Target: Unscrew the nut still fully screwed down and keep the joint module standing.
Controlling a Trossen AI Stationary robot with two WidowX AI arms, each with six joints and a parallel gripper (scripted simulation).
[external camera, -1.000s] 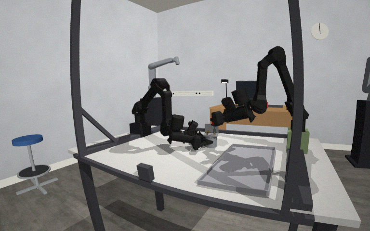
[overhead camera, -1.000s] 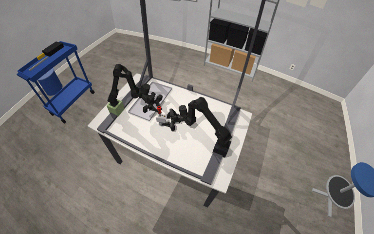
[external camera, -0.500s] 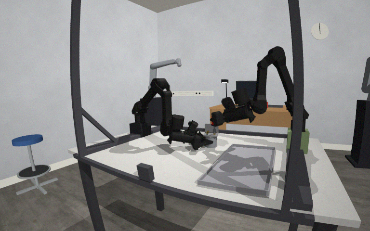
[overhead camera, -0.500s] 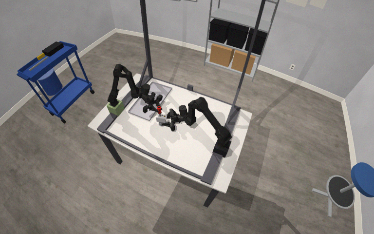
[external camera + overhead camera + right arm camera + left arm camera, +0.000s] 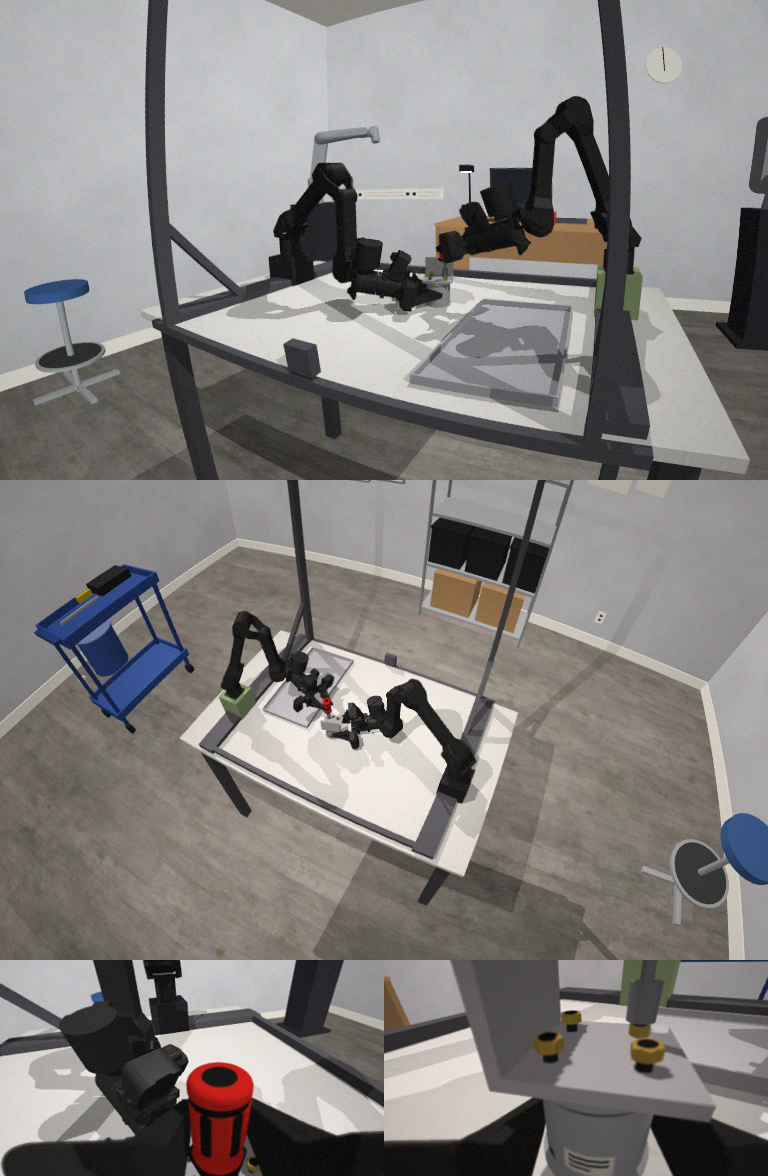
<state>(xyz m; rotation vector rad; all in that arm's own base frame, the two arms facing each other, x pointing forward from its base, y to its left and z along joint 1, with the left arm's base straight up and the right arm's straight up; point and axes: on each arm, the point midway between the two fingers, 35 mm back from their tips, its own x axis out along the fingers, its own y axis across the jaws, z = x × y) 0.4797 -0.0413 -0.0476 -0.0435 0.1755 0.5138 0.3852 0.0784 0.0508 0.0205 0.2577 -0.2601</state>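
Right now the red-handled nut driver is 30 mm below my right hand, 20 mm to the left of it and 10 mm ahead of it. From my right hand the other things lie so: l-shaped bracket: 80 mm below, 40 mm to the left, 20 mm ahead; then grey joint module: 120 mm below, 40 mm to the left, 10 mm ahead; then shallow grey tray: 170 mm to the right, 170 mm behind, 140 mm below.
Right now the grey joint module is 1 cm ahead of my left hand and 3 cm to the right of it. Also, from my left hand: l-shaped bracket 1 cm ahead, 3 cm to the right, 4 cm above; red-handled nut driver 5 cm to the right, 9 cm above; shallow grey tray 17 cm behind, 24 cm to the right, 3 cm below.
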